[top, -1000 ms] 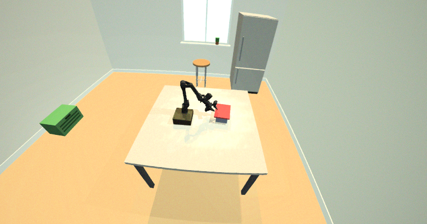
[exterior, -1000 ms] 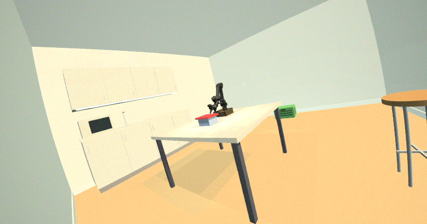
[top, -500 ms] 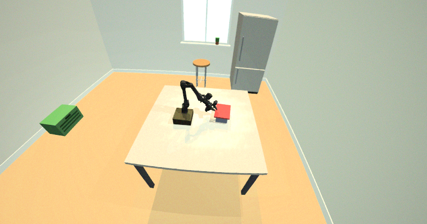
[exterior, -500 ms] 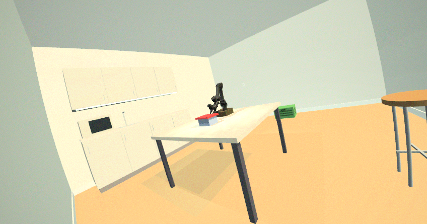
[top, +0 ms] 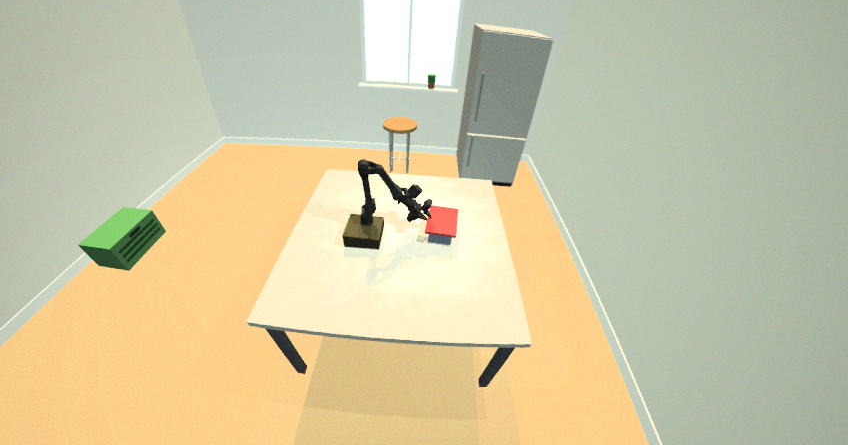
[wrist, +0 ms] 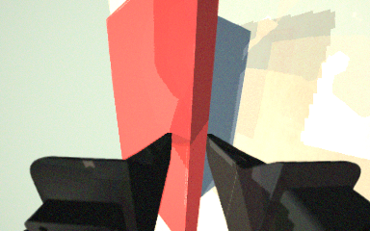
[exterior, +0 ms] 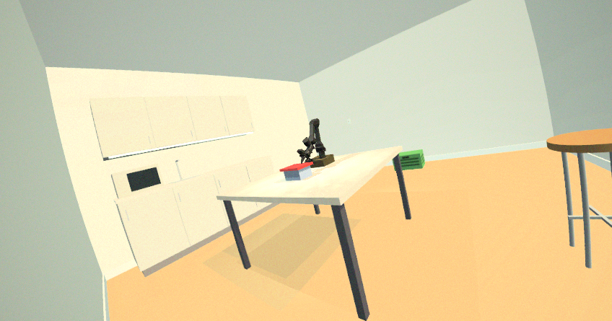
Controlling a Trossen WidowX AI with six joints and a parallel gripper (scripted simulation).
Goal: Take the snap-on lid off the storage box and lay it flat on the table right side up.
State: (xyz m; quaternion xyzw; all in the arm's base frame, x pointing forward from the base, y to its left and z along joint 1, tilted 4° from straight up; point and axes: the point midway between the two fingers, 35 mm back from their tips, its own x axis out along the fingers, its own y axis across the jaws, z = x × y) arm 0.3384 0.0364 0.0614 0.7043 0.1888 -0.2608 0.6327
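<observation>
Now: the red lid 7 cm ahead of my gripper tip and 1 cm to the right of it. Round my gripper tip: storage box (7 cm ahead, 1 cm to the right, 4 cm below).
</observation>
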